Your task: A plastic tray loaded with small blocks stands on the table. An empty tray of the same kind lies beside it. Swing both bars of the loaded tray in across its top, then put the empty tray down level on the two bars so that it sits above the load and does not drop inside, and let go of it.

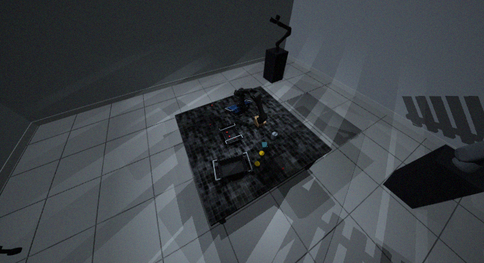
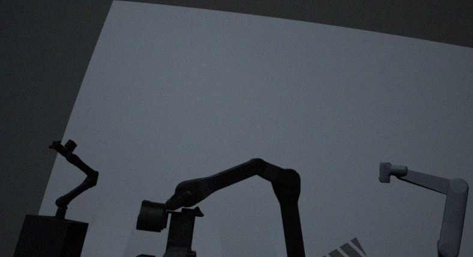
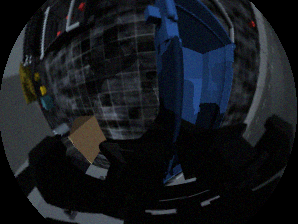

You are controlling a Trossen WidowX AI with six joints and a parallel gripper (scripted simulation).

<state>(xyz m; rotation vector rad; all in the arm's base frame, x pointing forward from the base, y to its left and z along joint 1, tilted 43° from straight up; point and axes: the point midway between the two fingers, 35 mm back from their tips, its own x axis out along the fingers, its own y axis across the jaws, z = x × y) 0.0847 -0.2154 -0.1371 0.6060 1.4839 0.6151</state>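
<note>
My gripper tip is now 70 mm to the left of the blue tray. From my gripper tip the other things lie so: teal block: 60 mm ahead, 530 mm to the left, 60 mm below; then pale disc: 90 mm behind, 500 mm to the left, 40 mm below.
</note>
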